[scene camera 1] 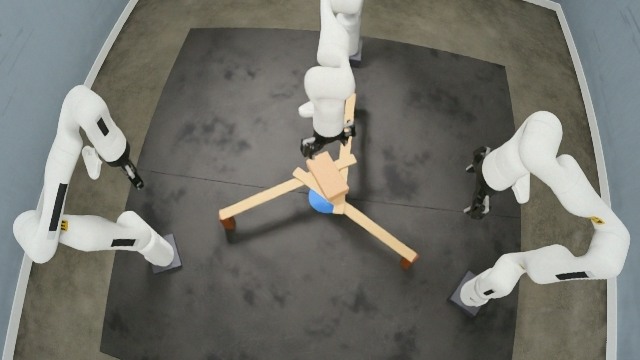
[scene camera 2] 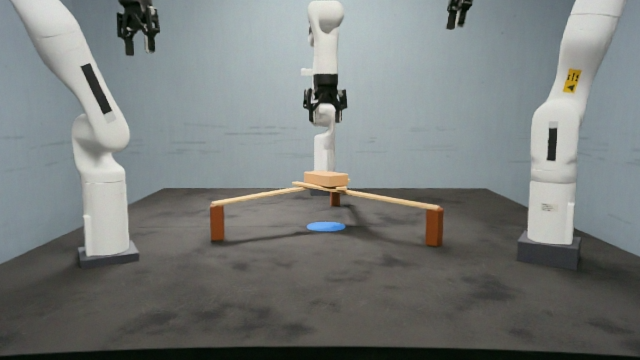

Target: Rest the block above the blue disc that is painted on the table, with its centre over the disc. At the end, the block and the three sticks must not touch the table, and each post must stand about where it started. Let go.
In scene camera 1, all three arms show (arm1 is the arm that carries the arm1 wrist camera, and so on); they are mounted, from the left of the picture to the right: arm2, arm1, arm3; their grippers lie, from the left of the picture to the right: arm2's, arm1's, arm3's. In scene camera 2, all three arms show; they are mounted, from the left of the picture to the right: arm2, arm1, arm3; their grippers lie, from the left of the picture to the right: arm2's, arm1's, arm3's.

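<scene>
The tan block [scene camera 1: 327,175] [scene camera 2: 326,178] lies on the crossed middle of three sticks, raised above the blue disc [scene camera 1: 319,202] [scene camera 2: 326,226]. The left stick [scene camera 1: 260,197] [scene camera 2: 257,195], right stick [scene camera 1: 380,231] [scene camera 2: 392,198] and back stick [scene camera 1: 350,107] cross under it, off the table. Their outer ends go to the left post [scene camera 1: 228,223] [scene camera 2: 217,223], right post [scene camera 1: 408,262] [scene camera 2: 434,227] and back post [scene camera 2: 335,199], all upright. Arm1's gripper [scene camera 1: 328,143] [scene camera 2: 326,120] is open above the block, apart from it. Arm2's gripper [scene camera 1: 139,185] [scene camera 2: 140,51] and arm3's gripper [scene camera 1: 470,191] [scene camera 2: 456,26] are open, high and away.
Arm1 reaches in from the back and covers part of the back stick in scene camera 1. Arm2's base [scene camera 1: 174,255] [scene camera 2: 108,255] stands at the left, arm3's base [scene camera 1: 467,307] [scene camera 2: 548,252] at the right. The dark table [scene camera 1: 250,310] [scene camera 2: 250,300] lies under the structure.
</scene>
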